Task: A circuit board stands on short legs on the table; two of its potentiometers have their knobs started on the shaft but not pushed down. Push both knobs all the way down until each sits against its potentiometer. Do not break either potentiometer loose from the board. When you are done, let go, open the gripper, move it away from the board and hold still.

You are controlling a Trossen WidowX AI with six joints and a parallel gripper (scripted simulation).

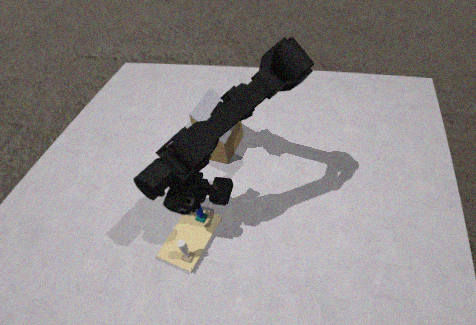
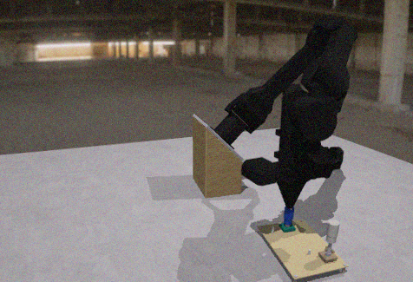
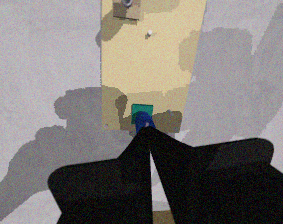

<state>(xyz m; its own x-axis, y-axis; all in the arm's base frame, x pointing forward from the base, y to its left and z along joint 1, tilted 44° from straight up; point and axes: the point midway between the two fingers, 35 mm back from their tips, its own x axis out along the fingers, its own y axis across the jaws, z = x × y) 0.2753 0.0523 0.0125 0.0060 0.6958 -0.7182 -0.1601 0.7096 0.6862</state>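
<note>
Now: gripper tip 1 cm above the blue knob. From my gripper tip the other things lie so: grey knob: 11 cm ahead, 2 cm to the left, 1 cm above.
</note>
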